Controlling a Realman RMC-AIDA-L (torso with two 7-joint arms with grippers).
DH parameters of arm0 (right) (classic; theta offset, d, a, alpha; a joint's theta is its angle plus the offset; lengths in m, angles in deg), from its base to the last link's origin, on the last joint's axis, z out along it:
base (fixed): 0 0 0 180
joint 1: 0 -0.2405 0 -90
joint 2: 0 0 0 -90
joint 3: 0 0.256 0 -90
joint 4: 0 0 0 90
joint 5: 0 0.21 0 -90
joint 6: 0 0 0 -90
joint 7: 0 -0.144 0 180
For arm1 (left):
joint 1: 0 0.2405 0 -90
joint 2: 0 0 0 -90
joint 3: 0 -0.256 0 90
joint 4: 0 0 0 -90
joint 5: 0 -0.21 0 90
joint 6: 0 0 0 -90
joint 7: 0 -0.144 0 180
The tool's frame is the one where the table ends.
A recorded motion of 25 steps. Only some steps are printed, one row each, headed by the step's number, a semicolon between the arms.
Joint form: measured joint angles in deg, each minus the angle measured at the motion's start. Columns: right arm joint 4, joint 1, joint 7, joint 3, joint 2, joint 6, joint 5; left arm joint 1, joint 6, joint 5, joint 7, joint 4, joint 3, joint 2.
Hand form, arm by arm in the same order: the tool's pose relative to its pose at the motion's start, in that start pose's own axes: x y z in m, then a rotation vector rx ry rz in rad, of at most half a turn. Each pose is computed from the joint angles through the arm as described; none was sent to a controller.
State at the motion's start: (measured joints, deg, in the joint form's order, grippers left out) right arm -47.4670 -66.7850 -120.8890 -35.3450 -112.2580 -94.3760 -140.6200; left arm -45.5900 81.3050 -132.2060 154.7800 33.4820 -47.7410 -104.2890
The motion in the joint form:
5: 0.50 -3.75 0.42 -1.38 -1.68 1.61 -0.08; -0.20 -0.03 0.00 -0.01 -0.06 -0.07 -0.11
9: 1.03 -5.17 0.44 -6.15 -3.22 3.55 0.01; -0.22 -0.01 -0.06 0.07 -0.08 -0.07 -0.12
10: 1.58 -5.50 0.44 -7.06 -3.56 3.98 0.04; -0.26 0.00 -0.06 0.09 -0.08 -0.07 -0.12
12: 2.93 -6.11 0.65 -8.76 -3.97 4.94 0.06; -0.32 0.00 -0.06 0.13 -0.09 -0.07 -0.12
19: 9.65 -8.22 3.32 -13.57 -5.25 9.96 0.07; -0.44 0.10 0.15 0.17 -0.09 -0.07 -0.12
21: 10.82 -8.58 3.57 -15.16 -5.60 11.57 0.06; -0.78 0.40 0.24 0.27 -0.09 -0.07 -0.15
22: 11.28 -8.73 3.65 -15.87 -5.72 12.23 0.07; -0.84 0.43 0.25 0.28 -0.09 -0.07 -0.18
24: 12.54 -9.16 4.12 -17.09 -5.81 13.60 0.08; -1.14 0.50 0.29 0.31 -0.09 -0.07 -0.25
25: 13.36 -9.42 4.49 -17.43 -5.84 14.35 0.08; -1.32 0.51 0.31 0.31 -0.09 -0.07 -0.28
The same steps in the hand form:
5: -0.0248 0.0157 0.0191 -0.0228 0.0029 -0.0728; 0.0003 0.0016 0.0012 -0.0017 -0.0019 0.0031
9: -0.0313 0.0288 0.0403 -0.0326 0.0552 -0.1334; 0.0002 0.0016 0.0013 -0.0012 -0.0030 0.0019
10: -0.0314 0.0318 0.0459 -0.0394 0.0676 -0.1410; 0.0004 0.0019 0.0013 -0.0015 -0.0031 0.0022
12: -0.0309 0.0360 0.0554 -0.0487 0.0920 -0.1560; 0.0007 0.0023 0.0014 -0.0018 -0.0031 0.0024
19: -0.0227 0.0460 0.0896 -0.0716 0.1637 -0.2105; 0.0012 0.0037 0.0015 -0.0064 -0.0029 0.0031
21: -0.0207 0.0476 0.0972 -0.0652 0.1808 -0.2247; 0.0022 0.0066 0.0019 -0.0121 -0.0068 0.0067
22: -0.0200 0.0482 0.1001 -0.0619 0.1882 -0.2312; 0.0023 0.0072 0.0022 -0.0131 -0.0074 0.0075
24: -0.0185 0.0487 0.1055 -0.0557 0.2024 -0.2461; 0.0034 0.0096 0.0029 -0.0166 -0.0085 0.0117
25: -0.0177 0.0487 0.1082 -0.0534 0.2067 -0.2518; 0.0041 0.0110 0.0032 -0.0183 -0.0085 0.0145

